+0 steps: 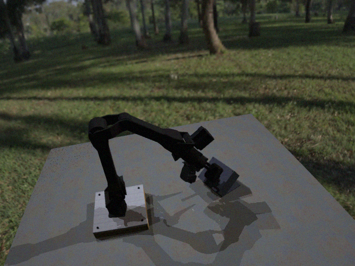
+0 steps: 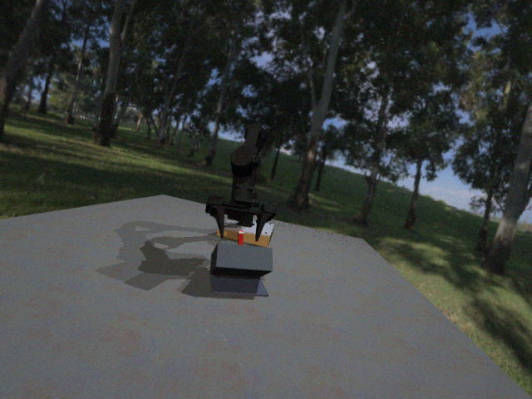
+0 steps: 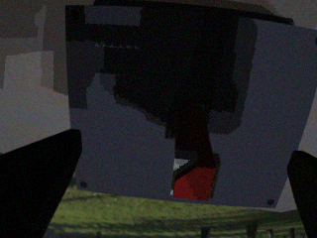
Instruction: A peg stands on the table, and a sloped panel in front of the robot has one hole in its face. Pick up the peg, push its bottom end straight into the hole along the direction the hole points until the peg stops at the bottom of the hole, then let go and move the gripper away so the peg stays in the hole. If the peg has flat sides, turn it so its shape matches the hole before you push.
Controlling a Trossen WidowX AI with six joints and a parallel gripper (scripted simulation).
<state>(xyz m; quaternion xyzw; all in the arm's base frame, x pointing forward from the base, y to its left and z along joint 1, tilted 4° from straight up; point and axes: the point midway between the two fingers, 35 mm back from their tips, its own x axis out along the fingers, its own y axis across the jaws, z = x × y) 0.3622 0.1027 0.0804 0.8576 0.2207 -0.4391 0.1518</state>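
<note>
My gripper tip is now right at the red peg. The rest, counted from my gripper tip: flat foot (90 mm below, 50 mm ahead, 30 mm to the left); sloped grey panel (50 mm below, 30 mm ahead, 20 mm to the left).
</note>
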